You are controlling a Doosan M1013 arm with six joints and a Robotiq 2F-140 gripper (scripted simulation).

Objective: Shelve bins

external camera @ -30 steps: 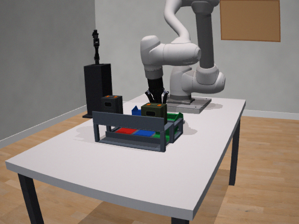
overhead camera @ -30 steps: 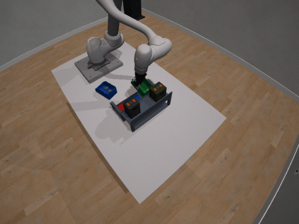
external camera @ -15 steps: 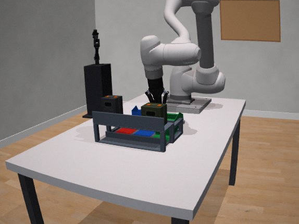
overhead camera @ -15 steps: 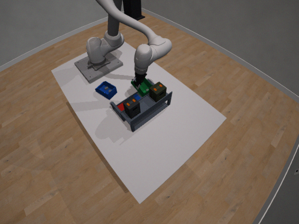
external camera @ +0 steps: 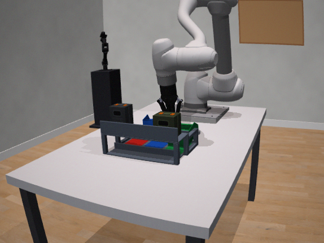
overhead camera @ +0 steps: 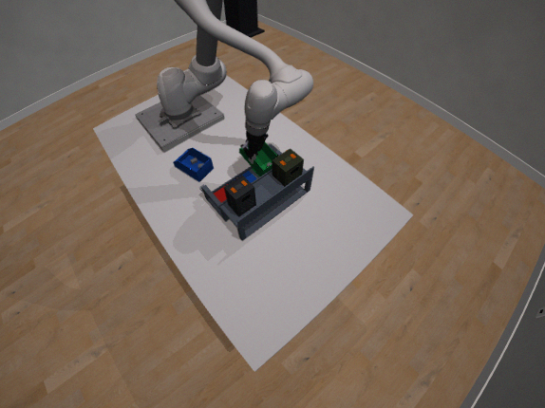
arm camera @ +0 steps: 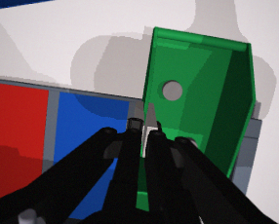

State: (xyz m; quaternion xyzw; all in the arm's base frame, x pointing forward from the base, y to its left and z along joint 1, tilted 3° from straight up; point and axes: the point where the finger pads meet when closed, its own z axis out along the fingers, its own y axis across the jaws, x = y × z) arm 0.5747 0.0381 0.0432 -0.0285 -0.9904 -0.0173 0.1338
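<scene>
My gripper is now 1 cm past the green bin, 5 cm to the right of it and 4 cm above it. Also, from my hand: blue bin: 22 cm behind, 19 cm to the right, 6 cm below; red mark: 7 cm ahead, 18 cm to the right, 9 cm below; blue mark: 7 cm ahead, 7 cm to the right, 9 cm below.
</scene>
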